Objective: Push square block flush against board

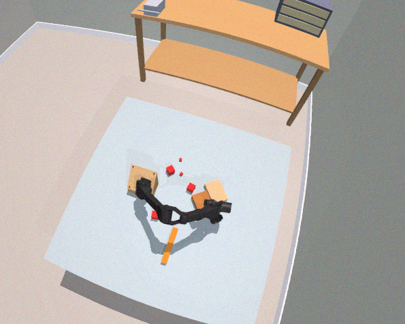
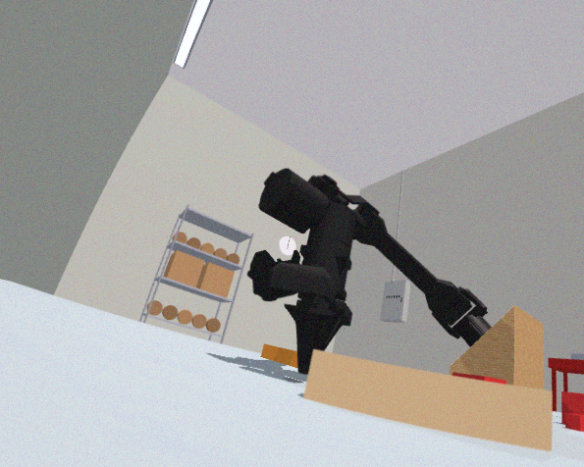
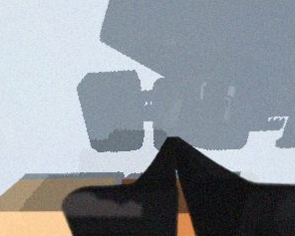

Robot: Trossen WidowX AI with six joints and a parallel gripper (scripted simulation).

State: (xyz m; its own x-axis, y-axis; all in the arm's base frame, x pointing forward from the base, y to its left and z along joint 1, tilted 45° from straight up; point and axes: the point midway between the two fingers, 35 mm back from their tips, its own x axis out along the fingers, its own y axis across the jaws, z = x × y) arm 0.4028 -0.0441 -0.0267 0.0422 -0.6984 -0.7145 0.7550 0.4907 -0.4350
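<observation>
My gripper tip is 6 cm past the orange square block, 7 cm to the right of it and 1 cm below it. Round my gripper tip: orange board 15 cm behind, 26 cm to the right, 1 cm above; pale tan slab 15 cm to the left, 1 cm above.
</observation>
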